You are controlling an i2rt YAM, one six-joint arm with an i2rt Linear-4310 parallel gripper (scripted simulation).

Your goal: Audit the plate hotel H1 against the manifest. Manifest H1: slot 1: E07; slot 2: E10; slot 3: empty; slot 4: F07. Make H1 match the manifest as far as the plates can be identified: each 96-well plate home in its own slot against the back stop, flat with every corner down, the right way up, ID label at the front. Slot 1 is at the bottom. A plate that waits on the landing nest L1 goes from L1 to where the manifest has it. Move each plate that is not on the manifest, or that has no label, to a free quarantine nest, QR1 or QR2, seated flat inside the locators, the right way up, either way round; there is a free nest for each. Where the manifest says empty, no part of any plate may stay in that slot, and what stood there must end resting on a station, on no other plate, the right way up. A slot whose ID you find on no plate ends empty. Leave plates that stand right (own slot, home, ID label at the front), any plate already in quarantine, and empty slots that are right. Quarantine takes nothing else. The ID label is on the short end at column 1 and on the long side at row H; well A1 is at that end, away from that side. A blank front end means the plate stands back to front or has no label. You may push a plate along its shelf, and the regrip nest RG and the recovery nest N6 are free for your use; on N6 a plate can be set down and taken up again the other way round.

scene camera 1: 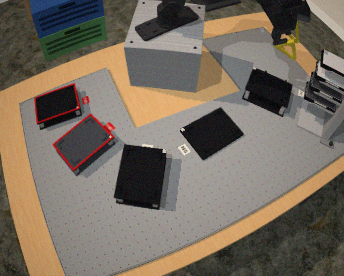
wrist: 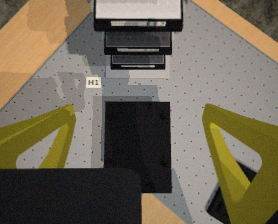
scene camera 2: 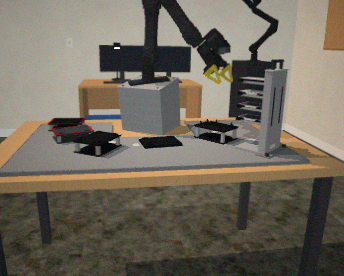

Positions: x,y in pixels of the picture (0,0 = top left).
Scene:
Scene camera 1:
flat black recovery nest N6: 212,131
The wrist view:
gripper: 138,111
grey 96-well plate: 118,62

